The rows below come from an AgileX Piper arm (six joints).
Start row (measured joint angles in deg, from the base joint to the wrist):
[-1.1 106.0 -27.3 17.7 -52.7 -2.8]
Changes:
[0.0 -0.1 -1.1 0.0 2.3 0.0]
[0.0 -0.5 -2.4 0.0 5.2 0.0]
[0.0 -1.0 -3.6 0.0 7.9 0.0]
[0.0 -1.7 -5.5 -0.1 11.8 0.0]
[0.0 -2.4 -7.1 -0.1 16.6 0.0]
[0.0 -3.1 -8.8 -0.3 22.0 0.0]
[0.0 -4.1 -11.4 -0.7 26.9 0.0]
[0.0 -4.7 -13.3 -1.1 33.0 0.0]
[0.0 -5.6 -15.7 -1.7 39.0 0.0]
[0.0 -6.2 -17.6 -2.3 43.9 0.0]
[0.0 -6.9 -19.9 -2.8 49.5 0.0]
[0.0 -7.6 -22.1 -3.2 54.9 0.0]
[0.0 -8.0 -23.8 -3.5 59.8 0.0]
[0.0 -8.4 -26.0 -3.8 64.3 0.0]
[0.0 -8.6 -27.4 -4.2 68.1 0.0]
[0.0 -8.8 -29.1 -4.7 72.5 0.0]
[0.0 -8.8 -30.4 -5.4 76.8 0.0]
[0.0 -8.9 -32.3 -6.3 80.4 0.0]
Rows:
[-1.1 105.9 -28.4 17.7 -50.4 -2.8]
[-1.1 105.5 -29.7 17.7 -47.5 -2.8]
[-1.1 105.0 -30.9 17.7 -44.8 -2.8]
[-1.1 104.3 -32.8 17.6 -40.9 -2.8]
[-1.1 103.6 -34.4 17.6 -36.1 -2.8]
[-1.1 102.9 -36.1 17.4 -30.7 -2.8]
[-1.1 101.9 -38.7 17.0 -25.8 -2.8]
[-1.1 101.3 -40.6 16.6 -19.7 -2.8]
[-1.1 100.4 -43.0 16.0 -13.7 -2.8]
[-1.1 99.8 -44.9 15.4 -8.8 -2.8]
[-1.1 99.1 -47.2 14.9 -3.2 -2.8]
[-1.1 98.4 -49.4 14.5 2.2 -2.8]
[-1.1 98.0 -51.1 14.2 7.1 -2.8]
[-1.1 97.6 -53.3 13.9 11.6 -2.8]
[-1.1 97.4 -54.7 13.5 15.4 -2.8]
[-1.1 97.2 -56.4 13.0 19.8 -2.8]
[-1.1 97.2 -57.7 12.3 24.1 -2.8]
[-1.1 97.1 -59.6 11.4 27.7 -2.8]

